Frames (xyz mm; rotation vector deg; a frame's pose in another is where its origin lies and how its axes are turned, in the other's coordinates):
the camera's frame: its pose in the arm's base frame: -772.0 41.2 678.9 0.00 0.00 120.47
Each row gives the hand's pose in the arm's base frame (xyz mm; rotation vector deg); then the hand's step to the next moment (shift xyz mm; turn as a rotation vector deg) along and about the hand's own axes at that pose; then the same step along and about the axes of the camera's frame.
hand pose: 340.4 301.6 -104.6 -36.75 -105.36 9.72
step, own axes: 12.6 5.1 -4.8 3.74 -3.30 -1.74
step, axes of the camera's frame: 6.7 -7.8 10.1 -0.85 0.96 5.12
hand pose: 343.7 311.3 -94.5 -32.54 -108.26 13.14
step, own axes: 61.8 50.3 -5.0 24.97 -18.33 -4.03
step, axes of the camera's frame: 62.8 -37.6 31.9 0.78 9.50 29.75
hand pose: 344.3 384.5 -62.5 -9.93 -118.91 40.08
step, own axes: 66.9 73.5 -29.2 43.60 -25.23 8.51
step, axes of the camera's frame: 97.5 -28.0 21.2 7.50 28.59 41.67
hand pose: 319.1 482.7 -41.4 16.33 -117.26 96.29
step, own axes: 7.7 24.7 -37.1 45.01 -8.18 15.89
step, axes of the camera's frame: 41.3 -13.5 -12.6 10.18 39.19 26.57
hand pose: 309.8 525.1 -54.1 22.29 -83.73 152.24
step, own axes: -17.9 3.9 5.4 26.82 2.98 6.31
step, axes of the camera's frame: -13.8 -12.1 -5.1 5.76 25.97 7.79
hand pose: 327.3 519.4 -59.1 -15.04 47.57 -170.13
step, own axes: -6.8 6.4 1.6 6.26 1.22 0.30
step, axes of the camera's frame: -8.4 -3.1 -3.0 1.58 6.16 0.56
